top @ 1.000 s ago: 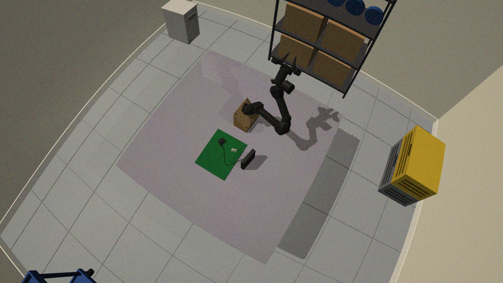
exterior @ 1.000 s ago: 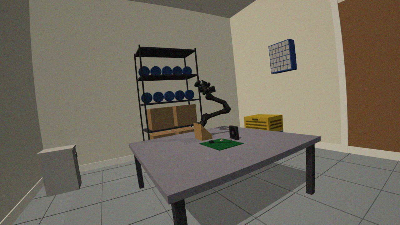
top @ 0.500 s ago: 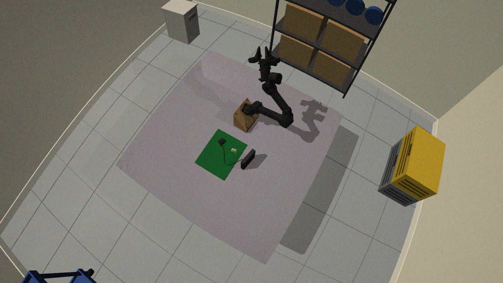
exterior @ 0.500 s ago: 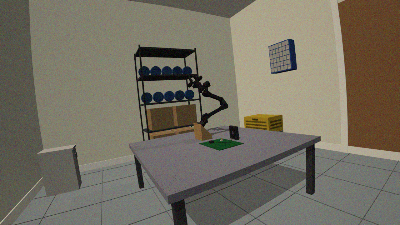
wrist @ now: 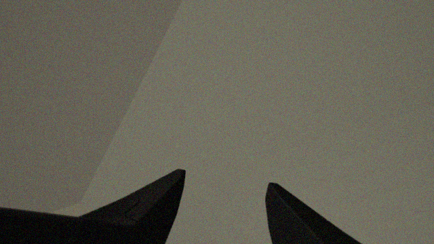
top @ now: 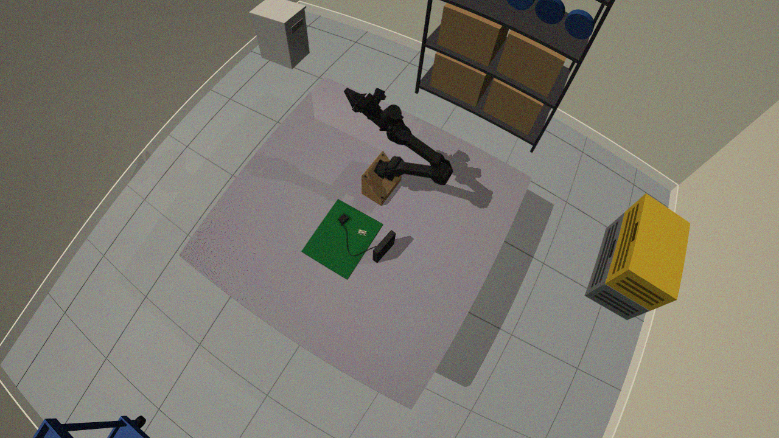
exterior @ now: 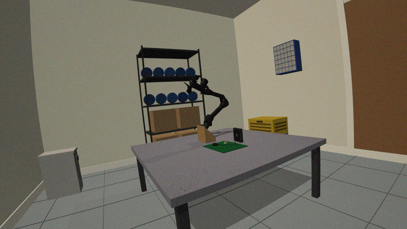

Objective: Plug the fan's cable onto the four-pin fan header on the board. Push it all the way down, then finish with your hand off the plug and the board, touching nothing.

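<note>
Right now the black cable is 590 mm below my gripper tip, 260 mm ahead of it and 110 mm to the left of it. Round my gripper tip: pale fan header: 600 mm below, 260 mm ahead, 200 mm to the left; black fan: 540 mm below, 310 mm to the left, 290 mm ahead; green board: 620 mm below, 320 mm ahead, 130 mm to the left.
</note>
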